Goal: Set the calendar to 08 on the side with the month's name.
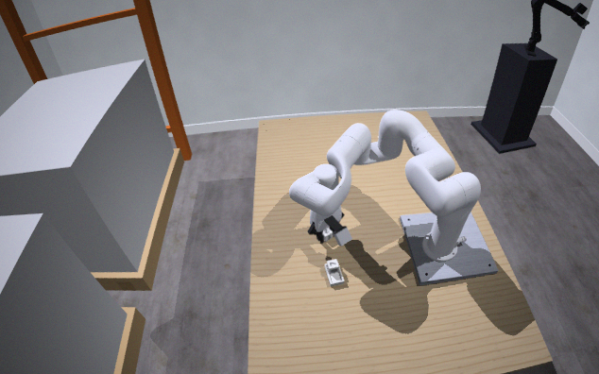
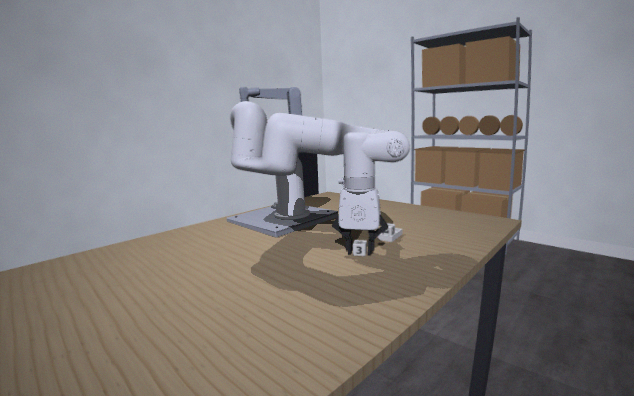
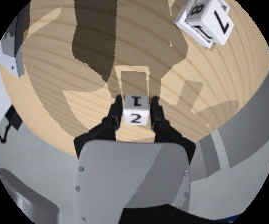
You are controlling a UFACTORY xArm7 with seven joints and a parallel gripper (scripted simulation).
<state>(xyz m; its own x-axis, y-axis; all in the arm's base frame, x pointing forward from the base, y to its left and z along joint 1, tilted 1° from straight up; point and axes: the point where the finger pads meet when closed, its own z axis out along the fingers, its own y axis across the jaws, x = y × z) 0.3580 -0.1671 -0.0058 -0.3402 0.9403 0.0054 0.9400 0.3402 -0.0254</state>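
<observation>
My gripper is now right at the white digit cube. The rest, counted from my hand: white tray: 20 mm ahead, 160 mm to the left, 10 mm below.
</observation>
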